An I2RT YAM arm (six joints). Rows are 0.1 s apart.
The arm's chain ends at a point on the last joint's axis. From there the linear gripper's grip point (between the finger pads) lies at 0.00 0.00 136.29 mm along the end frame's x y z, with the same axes.
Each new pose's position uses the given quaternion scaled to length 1; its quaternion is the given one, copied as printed.
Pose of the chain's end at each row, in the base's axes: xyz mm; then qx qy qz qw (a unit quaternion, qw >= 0):
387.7 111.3 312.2 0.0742 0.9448 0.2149 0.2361
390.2 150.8 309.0 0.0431 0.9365 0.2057 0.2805
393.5 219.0 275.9 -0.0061 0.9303 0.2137 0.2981
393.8 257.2 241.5 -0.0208 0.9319 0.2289 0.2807
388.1 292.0 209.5 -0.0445 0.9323 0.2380 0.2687
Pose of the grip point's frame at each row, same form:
452.8 161.9 203.7 0.0742 0.9448 0.2149 0.2361
464.2 200.0 205.7 0.0431 0.9365 0.2057 0.2805
468.7 273.7 176.3 -0.0061 0.9303 0.2137 0.2981
463.8 316.9 141.0 -0.0208 0.9319 0.2289 0.2807
453.5 355.7 108.3 -0.0445 0.9323 0.2380 0.2687

